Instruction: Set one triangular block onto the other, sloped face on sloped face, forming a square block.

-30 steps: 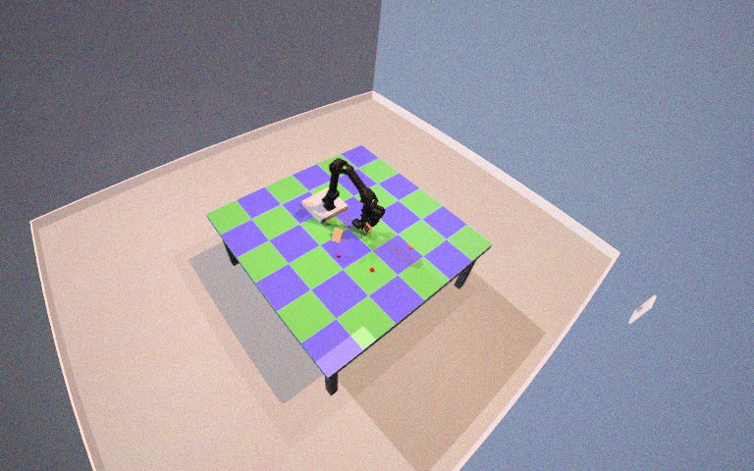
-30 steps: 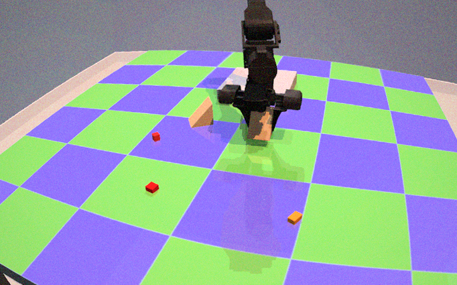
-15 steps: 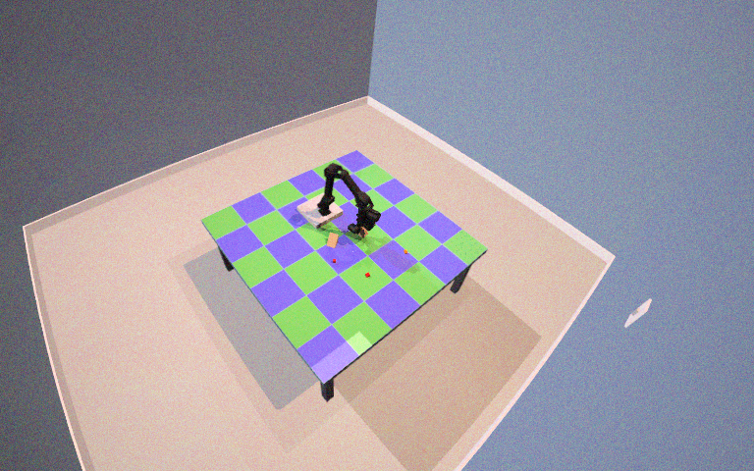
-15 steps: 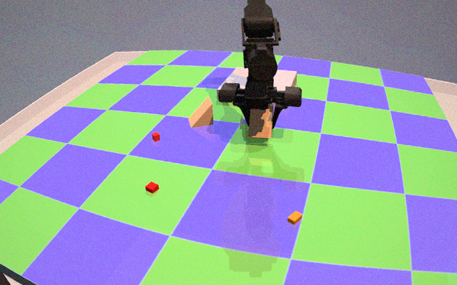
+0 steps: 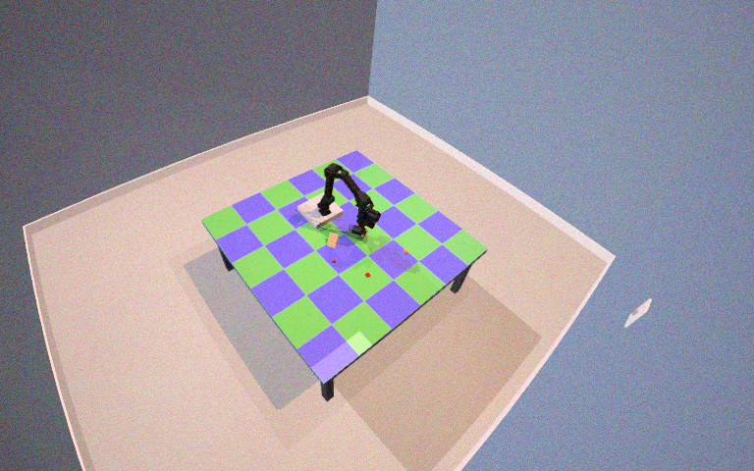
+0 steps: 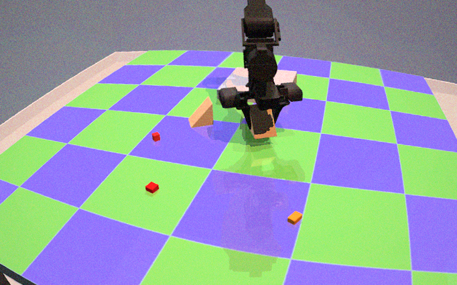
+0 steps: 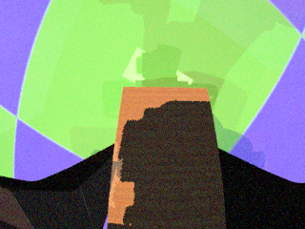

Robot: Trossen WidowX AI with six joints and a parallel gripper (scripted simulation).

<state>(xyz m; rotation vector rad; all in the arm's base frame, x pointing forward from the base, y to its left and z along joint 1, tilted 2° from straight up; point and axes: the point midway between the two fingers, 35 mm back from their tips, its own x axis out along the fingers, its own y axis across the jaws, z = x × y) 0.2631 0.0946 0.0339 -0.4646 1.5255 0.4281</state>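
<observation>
Right now my gripper tip is 1 cm below the triangular block. Also, from my gripper tip: small orange block: 26 cm ahead, 15 cm to the left, 3 cm below.
</observation>
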